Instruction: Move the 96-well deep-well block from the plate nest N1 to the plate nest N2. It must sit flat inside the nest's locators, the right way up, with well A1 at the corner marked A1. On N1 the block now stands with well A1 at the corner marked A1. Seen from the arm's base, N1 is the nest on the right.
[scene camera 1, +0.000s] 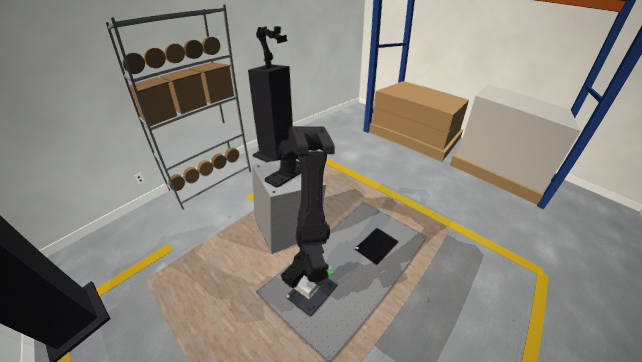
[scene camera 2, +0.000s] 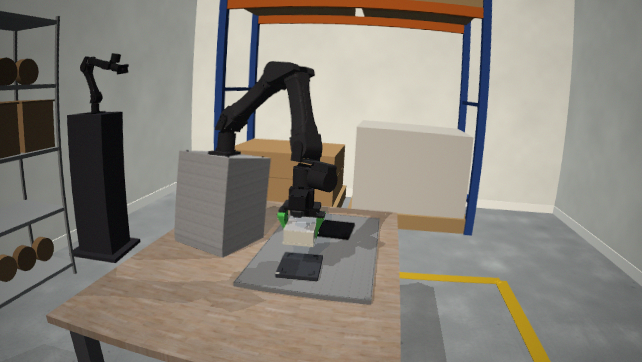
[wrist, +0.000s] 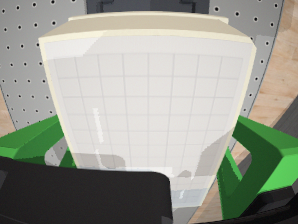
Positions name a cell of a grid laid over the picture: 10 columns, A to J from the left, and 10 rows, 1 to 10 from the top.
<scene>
I see my gripper (wrist: E5), a white deep-well block (scene camera 2: E7) and a plate nest N1 (scene camera 2: E8).
The white deep-well block also shows in the wrist view (wrist: F5). The plate nest N1 shows as well in scene camera 1 (scene camera 1: F9).
</scene>
